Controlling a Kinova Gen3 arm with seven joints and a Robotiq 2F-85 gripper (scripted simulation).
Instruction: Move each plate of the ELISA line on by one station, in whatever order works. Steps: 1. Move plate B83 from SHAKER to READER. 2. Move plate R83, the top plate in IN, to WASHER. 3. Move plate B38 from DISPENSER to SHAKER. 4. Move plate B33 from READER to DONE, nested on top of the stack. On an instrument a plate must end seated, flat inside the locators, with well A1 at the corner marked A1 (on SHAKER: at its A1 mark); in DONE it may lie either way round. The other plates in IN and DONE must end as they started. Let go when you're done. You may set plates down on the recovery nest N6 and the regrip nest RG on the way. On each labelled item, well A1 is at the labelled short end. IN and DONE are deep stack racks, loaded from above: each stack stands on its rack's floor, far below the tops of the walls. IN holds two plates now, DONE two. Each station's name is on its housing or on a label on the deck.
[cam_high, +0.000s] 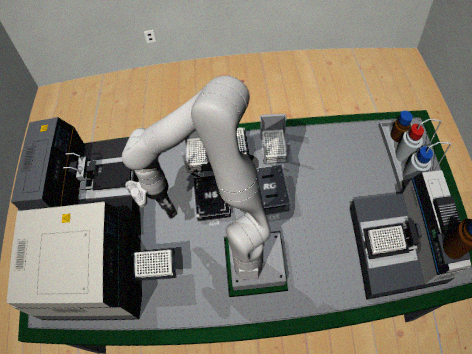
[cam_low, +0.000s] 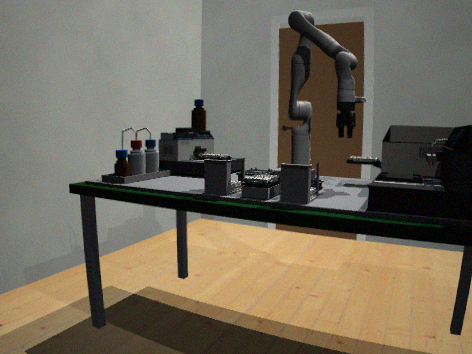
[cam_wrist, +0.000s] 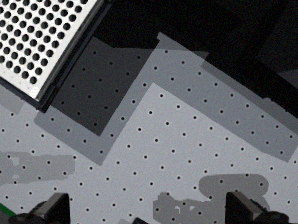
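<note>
Now: hand 160 mm past the dark reader tray, 110 mm above it and 60 mm to the right of it. Round my hand: N6 nest (190 mm below, 130 mm to the right, 130 mm ahead); then washer tray (250 mm to the left, 200 mm ahead, 130 mm below); then white reader housing (350 mm to the left, 180 mm behind, 20 mm above).
</note>
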